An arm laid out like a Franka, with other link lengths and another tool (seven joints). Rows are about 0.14 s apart.
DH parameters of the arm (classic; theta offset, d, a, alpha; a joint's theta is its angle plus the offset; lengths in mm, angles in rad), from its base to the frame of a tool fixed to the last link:
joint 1: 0 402.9 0 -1.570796
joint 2: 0 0 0 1.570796
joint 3: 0 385.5 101.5 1.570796
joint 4: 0 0 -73.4 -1.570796
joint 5: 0 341.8 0 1.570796
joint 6: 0 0 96.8 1.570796
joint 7: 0.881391 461 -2.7 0.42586
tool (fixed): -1.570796 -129.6 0 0
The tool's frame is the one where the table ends.
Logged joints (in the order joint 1, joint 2, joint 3, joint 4, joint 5, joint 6, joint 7), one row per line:
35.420 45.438 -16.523 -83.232 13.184 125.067 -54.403
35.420 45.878 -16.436 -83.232 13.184 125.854 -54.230
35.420 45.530 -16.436 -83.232 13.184 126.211 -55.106
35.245 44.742 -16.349 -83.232 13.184 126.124 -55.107
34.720 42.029 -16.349 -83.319 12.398 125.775 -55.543
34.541 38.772 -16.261 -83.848 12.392 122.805 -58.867
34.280 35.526 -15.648 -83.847 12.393 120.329 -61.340
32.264 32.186 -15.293 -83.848 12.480 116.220 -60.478
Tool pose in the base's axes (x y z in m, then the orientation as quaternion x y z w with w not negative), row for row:
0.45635 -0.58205 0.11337 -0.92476 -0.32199 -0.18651 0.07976
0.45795 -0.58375 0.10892 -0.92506 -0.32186 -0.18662 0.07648
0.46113 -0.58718 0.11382 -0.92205 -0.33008 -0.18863 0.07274
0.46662 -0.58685 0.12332 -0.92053 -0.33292 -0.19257 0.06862
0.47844 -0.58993 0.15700 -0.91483 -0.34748 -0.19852 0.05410
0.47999 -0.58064 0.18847 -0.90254 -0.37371 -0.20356 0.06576
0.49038 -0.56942 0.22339 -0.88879 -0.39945 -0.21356 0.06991
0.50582 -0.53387 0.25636 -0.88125 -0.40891 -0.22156 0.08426
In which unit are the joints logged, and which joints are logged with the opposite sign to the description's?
The joints are logged in degrees. Opposite sign: joint 1.
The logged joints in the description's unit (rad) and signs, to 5 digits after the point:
-0.61820 0.79304 -0.28838 -1.45267 0.23010 2.18283 -0.94951
-0.61820 0.80072 -0.28686 -1.45267 0.23010 2.19657 -0.94649
-0.61820 0.79465 -0.28686 -1.45267 0.23010 2.20280 -0.96178
-0.61514 0.78090 -0.28534 -1.45267 0.23010 2.20128 -0.96180
-0.60598 0.73354 -0.28534 -1.45419 0.21639 2.19519 -0.96941
-0.60285 0.67670 -0.28381 -1.46342 0.21628 2.14335 -1.02742
-0.59830 0.62005 -0.27311 -1.46341 0.21630 2.10014 -1.07058
-0.56311 0.56175 -0.26691 -1.46342 0.21782 2.02842 -1.05554

